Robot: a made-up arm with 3 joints.
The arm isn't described. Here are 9 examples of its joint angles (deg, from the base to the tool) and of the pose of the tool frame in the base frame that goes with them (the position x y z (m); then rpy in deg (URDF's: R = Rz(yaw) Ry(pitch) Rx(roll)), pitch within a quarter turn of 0, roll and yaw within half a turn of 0).
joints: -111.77 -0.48 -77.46
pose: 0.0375 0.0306 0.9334 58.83 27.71 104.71
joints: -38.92 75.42 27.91
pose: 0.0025 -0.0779 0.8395 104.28 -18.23 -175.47
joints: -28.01 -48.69 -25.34
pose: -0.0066 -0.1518 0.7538 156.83 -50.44 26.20
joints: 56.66 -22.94 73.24
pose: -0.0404 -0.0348 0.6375 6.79 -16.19 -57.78
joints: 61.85 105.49 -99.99
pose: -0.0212 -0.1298 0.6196 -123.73 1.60 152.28
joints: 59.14 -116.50 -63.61
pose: -0.0841 -0.0251 0.5881 -143.33 3.29 11.76
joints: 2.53 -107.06 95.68
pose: -0.0510 -0.1332 0.7593 -45.08 29.81 -7.91
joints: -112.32 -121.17 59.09
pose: -0.0561 0.0409 0.8704 169.91 -26.37 -29.54
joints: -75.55 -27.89 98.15
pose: -0.0525 -0.0601 0.8855 -121.00 -18.33 46.84
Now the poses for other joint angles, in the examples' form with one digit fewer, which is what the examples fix.
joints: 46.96 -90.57 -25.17
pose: -0.056 -0.032 0.610 -117.7 -3.9 -14.0
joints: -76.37 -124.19 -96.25
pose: -0.085 -0.088 0.927 47.8 15.7 -20.5
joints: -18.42 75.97 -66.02
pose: 0.012 -0.137 0.858 -7.1 1.7 176.6
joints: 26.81 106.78 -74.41
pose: -0.025 -0.176 0.737 -66.4 24.0 159.5
